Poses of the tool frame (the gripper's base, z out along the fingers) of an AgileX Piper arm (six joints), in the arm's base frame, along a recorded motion.
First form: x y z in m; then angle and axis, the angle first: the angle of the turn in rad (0 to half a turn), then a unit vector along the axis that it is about.
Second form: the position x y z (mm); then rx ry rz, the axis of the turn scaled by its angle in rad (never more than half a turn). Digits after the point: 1 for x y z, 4 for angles.
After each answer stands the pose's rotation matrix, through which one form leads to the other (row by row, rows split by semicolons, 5 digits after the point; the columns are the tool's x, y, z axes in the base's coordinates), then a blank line. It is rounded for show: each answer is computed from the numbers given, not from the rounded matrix.
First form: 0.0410 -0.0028 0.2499 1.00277 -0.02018 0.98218 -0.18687
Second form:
41.0 -2.8 249.9 -0.0202 0.9849 -0.1874
0.53816 0.14837 0.82968; -0.16668 0.98368 -0.06779; -0.82620 -0.10181 0.55410

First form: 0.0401 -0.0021 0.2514 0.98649 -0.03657 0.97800 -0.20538
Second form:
40.1 -2.1 251.4 -0.0361 0.9648 -0.2026
0.55222 0.15527 0.81911; -0.18734 0.98049 -0.05956; -0.81238 -0.12056 0.57053

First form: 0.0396 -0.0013 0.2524 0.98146 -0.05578 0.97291 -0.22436
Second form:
39.6 -1.3 252.4 -0.0547 0.9549 -0.2202
0.55719 0.16241 0.81435; -0.21062 0.97626 -0.05059; -0.80323 -0.14333 0.57817

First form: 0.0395 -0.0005 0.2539 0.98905 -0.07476 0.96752 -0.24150
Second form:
39.5 -0.5 253.9 -0.0739 0.9569 -0.2389
0.55200 0.16919 0.81650; -0.23436 0.97121 -0.04280; -0.80023 -0.16773 0.57576

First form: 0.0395 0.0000 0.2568 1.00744 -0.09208 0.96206 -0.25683
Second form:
39.5 0.0 256.8 -0.0928 0.9692 -0.2587
0.53798 0.17586 0.82441; -0.25842 0.96531 -0.03728; -0.80237 -0.19299 0.56476

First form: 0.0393 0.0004 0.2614 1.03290 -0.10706 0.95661 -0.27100
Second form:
39.3 0.4 261.4 -0.1106 0.9881 -0.2799
0.51792 0.18279 0.83567; -0.28268 0.95860 -0.03448; -0.80737 -0.21837 0.54815

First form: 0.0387 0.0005 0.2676 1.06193 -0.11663 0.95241 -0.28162
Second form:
38.7 0.5 267.6 -0.1239 1.0114 -0.2991
0.49416 0.18898 0.84858; -0.30290 0.95235 -0.03569; -0.81489 -0.23940 0.52786

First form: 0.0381 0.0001 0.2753 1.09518 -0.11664 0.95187 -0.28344
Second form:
38.1 0.1 275.3 -0.1277 1.0425 -0.3104
0.46526 0.19179 0.86415; -0.31217 0.94907 -0.04257; -0.82830 -0.24996 0.50144

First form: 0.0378 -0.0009 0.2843 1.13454 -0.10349 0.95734 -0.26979
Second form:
37.8 -0.9 284.3 -0.1174 1.0861 -0.3061
0.42873 0.18731 0.88380; -0.30173 0.95178 -0.05535; -0.85155 -0.24294 0.46458

